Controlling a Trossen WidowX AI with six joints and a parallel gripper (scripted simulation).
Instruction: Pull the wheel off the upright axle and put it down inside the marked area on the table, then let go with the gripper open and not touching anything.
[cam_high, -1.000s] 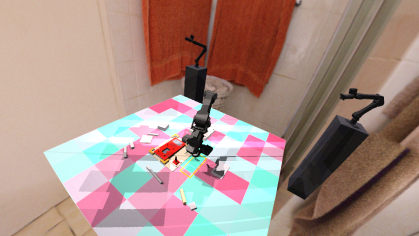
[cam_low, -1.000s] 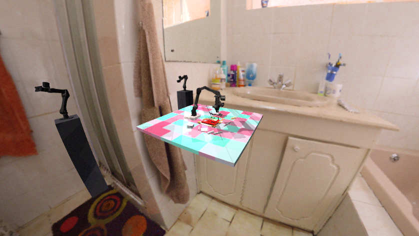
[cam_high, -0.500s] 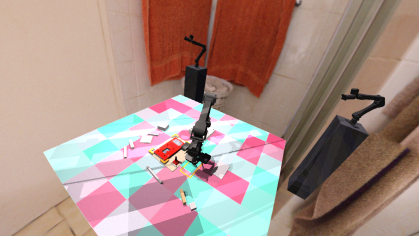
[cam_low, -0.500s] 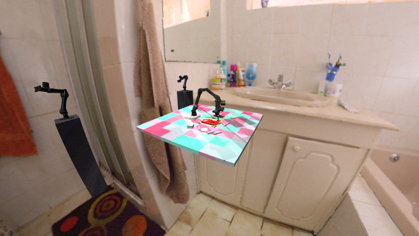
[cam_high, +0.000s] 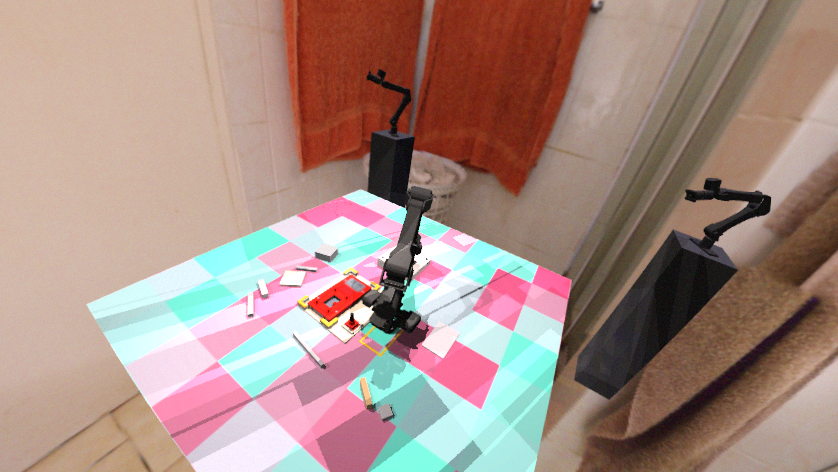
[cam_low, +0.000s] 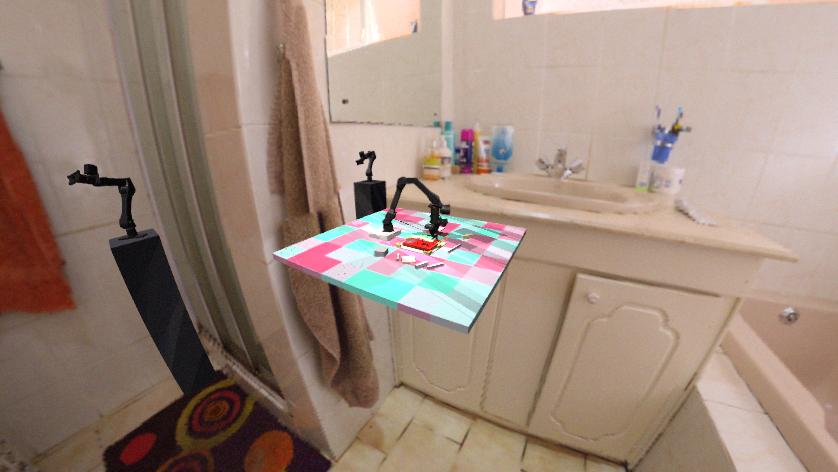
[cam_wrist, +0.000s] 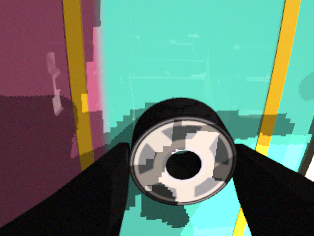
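Right now my gripper tip is right at the black wheel. The rest, counted from my gripper tip: wooden stick (21 cm ahead, 9 cm to the left).
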